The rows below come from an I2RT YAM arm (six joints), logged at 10 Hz.
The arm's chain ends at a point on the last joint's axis. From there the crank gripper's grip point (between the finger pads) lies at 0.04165 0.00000 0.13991 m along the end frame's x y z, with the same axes.
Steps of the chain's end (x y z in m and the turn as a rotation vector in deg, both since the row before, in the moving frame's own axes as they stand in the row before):
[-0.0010 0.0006 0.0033 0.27 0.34 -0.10]
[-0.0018 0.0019 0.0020 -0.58 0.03 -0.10]
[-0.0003 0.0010 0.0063 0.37 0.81 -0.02]
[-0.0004 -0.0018 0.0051 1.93 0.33 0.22]
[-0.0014 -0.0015 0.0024 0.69 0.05 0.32]
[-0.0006 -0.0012 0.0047 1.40 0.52 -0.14]
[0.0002 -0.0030 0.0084 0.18 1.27 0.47]
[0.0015 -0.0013 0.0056 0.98 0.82 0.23]
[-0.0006 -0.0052 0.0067 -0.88 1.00 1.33]
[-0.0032 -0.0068 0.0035 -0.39 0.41 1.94]
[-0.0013 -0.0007 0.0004 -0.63 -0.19 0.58]
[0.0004 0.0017 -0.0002 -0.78 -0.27 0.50]
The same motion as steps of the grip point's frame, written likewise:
[-0.0002 -0.0001 0.0030 0.27 0.34 -0.10]
[-0.0017 0.0032 0.0020 -0.58 0.03 -0.10]
[0.0017 0.0001 0.0057 0.37 0.81 -0.02]
[0.0004 -0.0063 0.0048 1.93 0.33 0.22]
[-0.0013 -0.0030 0.0024 0.69 0.05 0.32]
[0.0007 -0.0047 0.0043 1.40 0.52 -0.14]
[0.0033 -0.0031 0.0074 0.18 1.27 0.47]
[0.0035 -0.0035 0.0050 0.98 0.82 0.23]
[0.0018 -0.0021 0.0059 -0.88 1.00 1.33]
[-0.0022 -0.0044 0.0032 -0.39 0.41 1.94]
[-0.0018 0.0013 0.0005 -0.63 -0.19 0.58]
[-0.0003 0.0040 0.0000 -0.78 -0.27 0.50]

